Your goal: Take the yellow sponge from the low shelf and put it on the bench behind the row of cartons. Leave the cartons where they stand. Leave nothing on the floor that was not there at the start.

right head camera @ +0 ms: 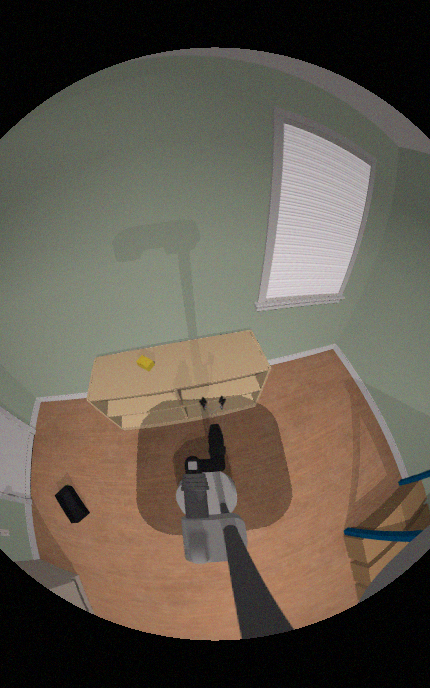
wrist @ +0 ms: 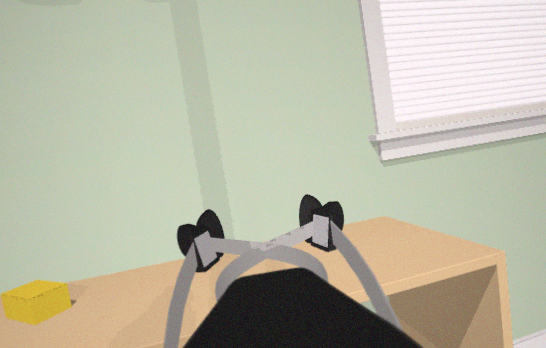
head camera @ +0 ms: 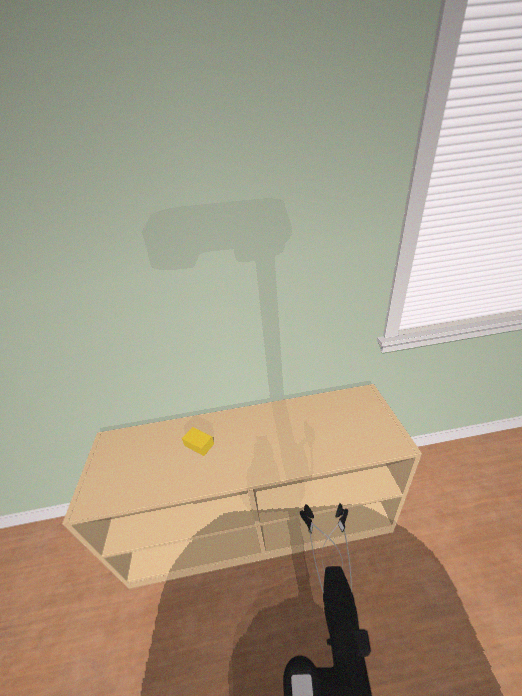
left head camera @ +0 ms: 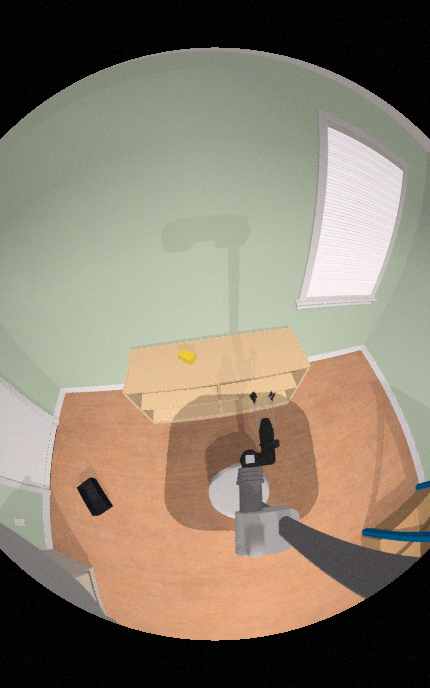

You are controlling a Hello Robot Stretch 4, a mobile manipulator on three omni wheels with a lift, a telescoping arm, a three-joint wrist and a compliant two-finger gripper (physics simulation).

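Places are measured from the robot's base along level axes (x ahead, y left, z up), in metres.
Pixels of known places: gripper, fingertip midpoint: (right head camera: 211,396) (wrist: 260,221) (head camera: 322,504) (left head camera: 261,390); robot's base, origin of the base link: (right head camera: 207,494) (left head camera: 237,489).
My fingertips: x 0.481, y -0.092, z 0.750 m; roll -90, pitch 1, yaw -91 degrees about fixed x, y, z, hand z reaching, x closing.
Ahead of a thing's pixels: the offset from my fingertips to its top centre. Level surfaces: height alone.
The yellow sponge @[dx +0.337, dy +0.410, dz -0.122 m] (head camera: 198,441) (left head camera: 187,356) (right head camera: 146,362) (wrist: 36,302) lies on the top board of the low wooden shelf @[dz -0.167 m] (head camera: 337,418) (left head camera: 273,345) (right head camera: 228,350) (wrist: 400,245), left of its middle. My gripper (head camera: 324,517) (left head camera: 262,396) (right head camera: 212,402) (wrist: 260,221) is open and empty, with its fingers apart. It is in front of the shelf's right half, to the right of the sponge and apart from it. In the wrist view the sponge is at the lower left, left of both fingers. The row of cartons (right head camera: 390,517) shows in part at the lower right.
Blue bars (left head camera: 395,535) (right head camera: 380,533) of the bench frame cross in front of the cartons. A black box @[dx -0.733, dy +1.292, dz -0.677 m] (left head camera: 94,496) (right head camera: 72,503) is on the floor at the left. The green wall with a window (head camera: 466,168) rises behind the shelf. A pale cabinet (right head camera: 68,591) stands at the lower left.
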